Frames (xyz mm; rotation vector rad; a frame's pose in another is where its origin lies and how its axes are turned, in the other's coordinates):
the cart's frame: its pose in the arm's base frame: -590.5 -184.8 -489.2 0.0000 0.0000 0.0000
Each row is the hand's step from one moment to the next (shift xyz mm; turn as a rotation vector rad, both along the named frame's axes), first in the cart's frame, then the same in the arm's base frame.
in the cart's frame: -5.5 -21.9 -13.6 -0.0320 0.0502 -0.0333
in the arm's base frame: -5.5 -21.9 -13.6 -0.0320 0.0502 -0.0333
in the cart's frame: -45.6 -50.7 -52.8 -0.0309 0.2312 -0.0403
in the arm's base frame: -45.6 -50.7 -52.8 -0.0309 0.2312 -0.0403
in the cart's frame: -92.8 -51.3 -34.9 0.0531 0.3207 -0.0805
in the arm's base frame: -92.8 -51.3 -34.9 0.0531 0.3207 -0.0805
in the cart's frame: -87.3 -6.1 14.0 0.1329 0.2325 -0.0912
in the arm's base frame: -87.3 -6.1 14.0 0.1329 0.2325 -0.0912
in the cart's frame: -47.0 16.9 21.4 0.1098 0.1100 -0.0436
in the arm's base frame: -47.0 16.9 21.4 0.1098 0.1100 -0.0436
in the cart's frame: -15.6 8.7 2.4 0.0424 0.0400 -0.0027
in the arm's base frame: -15.6 8.7 2.4 0.0424 0.0400 -0.0027
